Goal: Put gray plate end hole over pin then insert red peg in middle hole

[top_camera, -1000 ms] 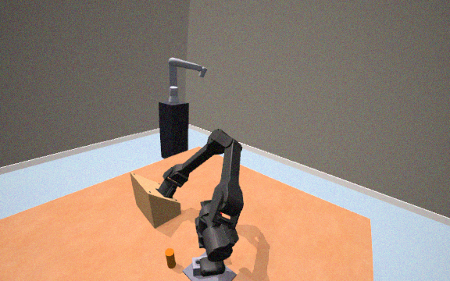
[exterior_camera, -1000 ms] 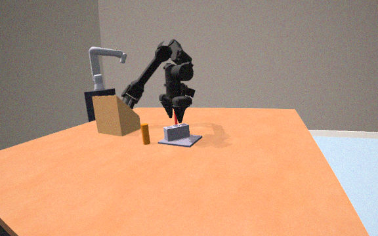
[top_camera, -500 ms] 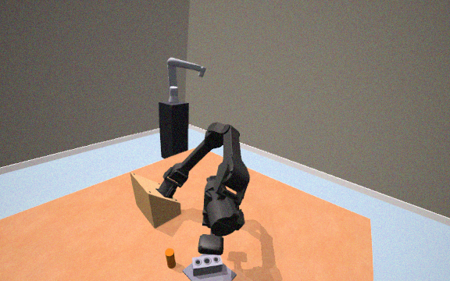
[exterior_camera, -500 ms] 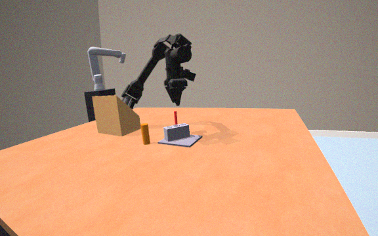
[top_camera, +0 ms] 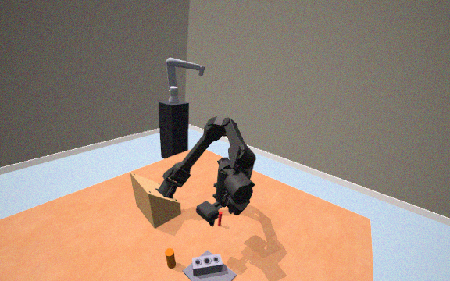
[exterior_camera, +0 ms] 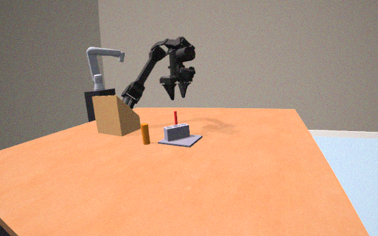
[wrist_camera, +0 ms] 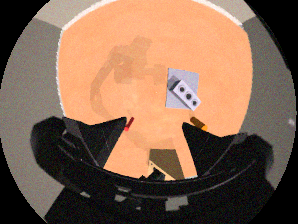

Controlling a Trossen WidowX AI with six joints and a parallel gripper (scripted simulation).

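The red peg is 110 mm below my gripper tip, 80 mm to the left of it and 60 mm behind it. Round my gripper tip: gray base: 140 mm below, 100 mm to the right, 50 mm ahead; orange cylinder: 170 mm to the right, 110 mm below, 70 mm behind; gray plate: 110 mm below, 100 mm to the right, 30 mm ahead.
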